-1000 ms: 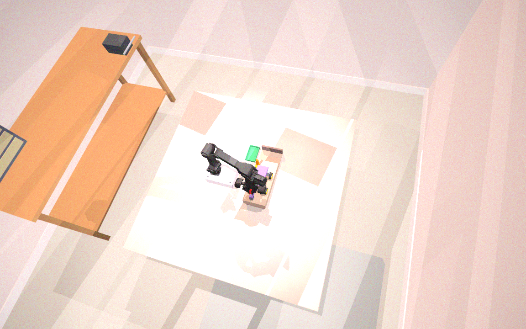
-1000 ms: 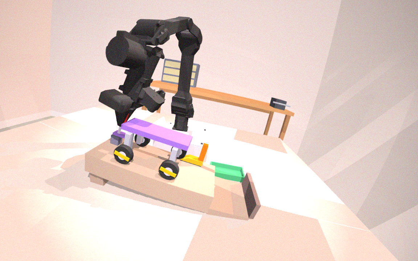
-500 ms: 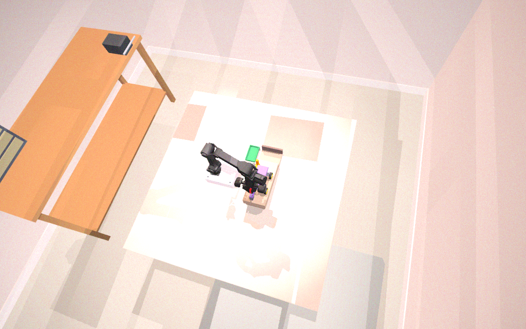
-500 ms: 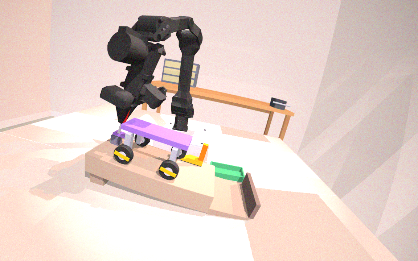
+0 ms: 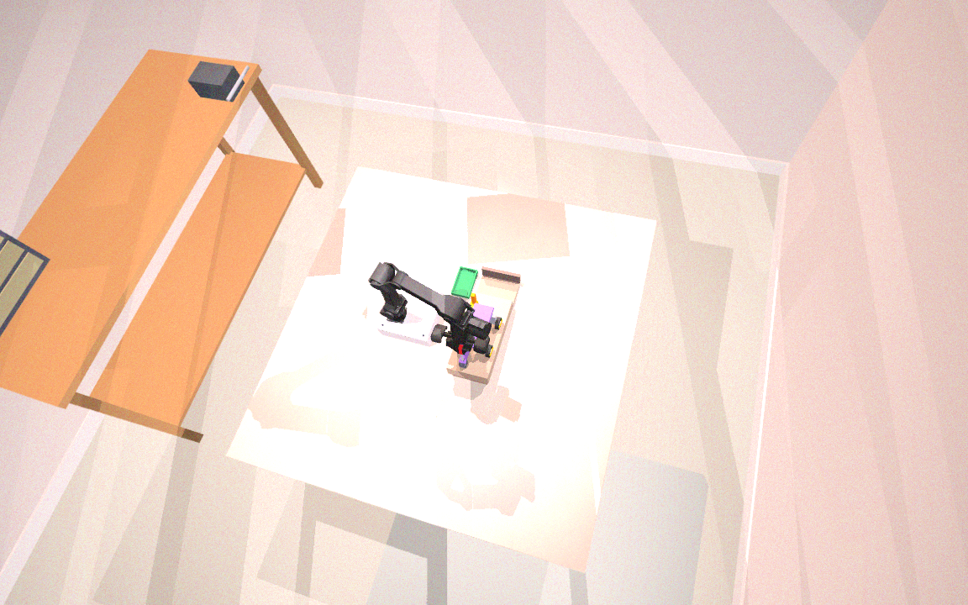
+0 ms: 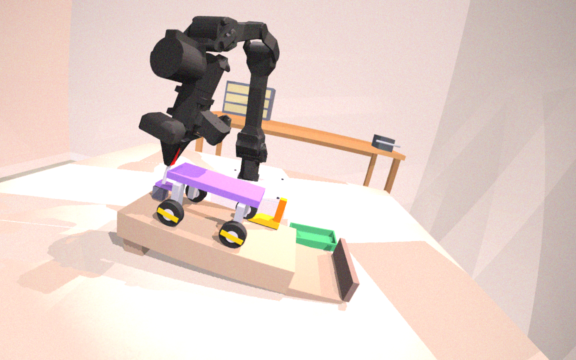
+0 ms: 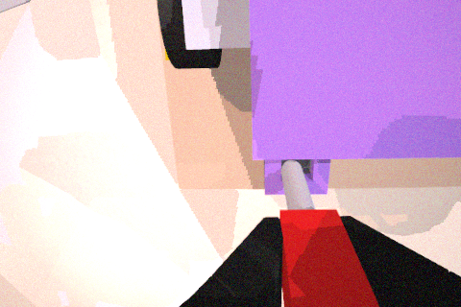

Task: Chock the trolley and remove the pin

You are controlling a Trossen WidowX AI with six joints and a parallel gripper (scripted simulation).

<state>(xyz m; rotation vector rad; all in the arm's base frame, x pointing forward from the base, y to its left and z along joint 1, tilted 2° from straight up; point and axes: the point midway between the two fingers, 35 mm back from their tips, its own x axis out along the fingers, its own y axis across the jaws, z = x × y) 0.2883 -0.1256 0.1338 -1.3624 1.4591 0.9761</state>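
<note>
My gripper tip is now 80 mm past the green tray, 330 mm to the right of it and 170 mm above it. Round my gripper tip: tan ramp: 30 mm ahead, 110 mm to the left, 110 mm below; then trolley: 30 mm ahead, 100 mm to the left, 50 mm below; then red-headed stop pin: right at my gripper tip.
</note>
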